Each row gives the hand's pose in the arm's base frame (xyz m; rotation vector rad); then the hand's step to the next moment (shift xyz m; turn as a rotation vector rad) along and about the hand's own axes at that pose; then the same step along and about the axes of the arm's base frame.
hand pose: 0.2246 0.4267 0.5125 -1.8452 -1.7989 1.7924
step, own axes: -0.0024 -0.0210 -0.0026 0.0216 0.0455 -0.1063
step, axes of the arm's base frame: -0.0116 0.0073 0.0163 0.0954 0.0684 -0.0073
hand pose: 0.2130 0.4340 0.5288 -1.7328 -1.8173 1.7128
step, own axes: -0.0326 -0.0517 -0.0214 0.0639 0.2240 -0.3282
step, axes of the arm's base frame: -0.0059 0.0037 0.0644 0.3476 0.1855 -0.0820
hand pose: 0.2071 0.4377 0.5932 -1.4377 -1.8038 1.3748
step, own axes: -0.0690 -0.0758 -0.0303 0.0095 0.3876 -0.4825
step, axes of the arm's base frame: 0.0145 -0.0469 0.0949 0.5675 0.1936 -0.1534
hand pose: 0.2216 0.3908 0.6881 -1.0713 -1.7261 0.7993
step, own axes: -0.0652 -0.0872 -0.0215 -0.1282 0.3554 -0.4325
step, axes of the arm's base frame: 0.0056 -0.0939 0.0588 0.5379 0.0523 -0.1941
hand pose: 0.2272 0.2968 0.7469 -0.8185 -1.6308 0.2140
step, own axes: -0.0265 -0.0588 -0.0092 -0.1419 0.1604 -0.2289
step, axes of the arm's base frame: -0.0140 -0.0620 0.0143 0.2749 -0.0379 -0.1458
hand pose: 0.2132 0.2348 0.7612 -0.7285 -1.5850 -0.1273
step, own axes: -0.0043 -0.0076 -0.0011 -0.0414 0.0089 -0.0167
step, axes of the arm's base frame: -0.0031 -0.0081 -0.0013 0.0178 -0.0165 -0.0385
